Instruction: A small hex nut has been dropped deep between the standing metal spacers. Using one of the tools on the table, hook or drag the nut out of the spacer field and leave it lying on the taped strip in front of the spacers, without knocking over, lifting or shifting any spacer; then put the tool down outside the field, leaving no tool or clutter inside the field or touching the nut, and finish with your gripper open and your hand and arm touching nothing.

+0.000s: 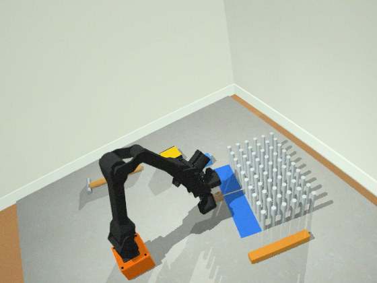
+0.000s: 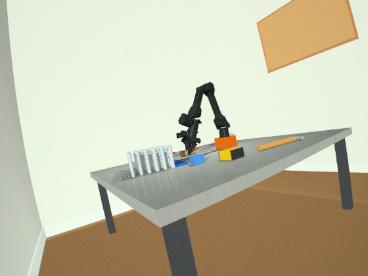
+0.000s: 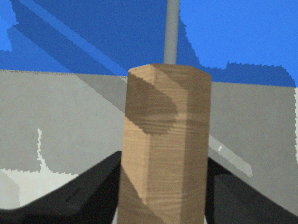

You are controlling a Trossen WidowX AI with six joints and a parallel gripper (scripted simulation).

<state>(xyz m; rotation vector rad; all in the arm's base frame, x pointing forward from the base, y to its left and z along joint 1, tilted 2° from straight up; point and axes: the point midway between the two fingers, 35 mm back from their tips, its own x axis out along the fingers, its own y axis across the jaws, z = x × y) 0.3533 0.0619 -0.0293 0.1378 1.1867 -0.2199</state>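
Right now the blue taped strip is 90 mm ahead of my gripper tip, 20 mm to the right of it and 30 mm below it. Round my gripper tip: blue block 80 mm ahead, 220 mm to the left, 10 mm below; wire hook tool 100 mm ahead, 20 mm to the right; hex nut 260 mm ahead, 60 mm to the right, 20 mm below.
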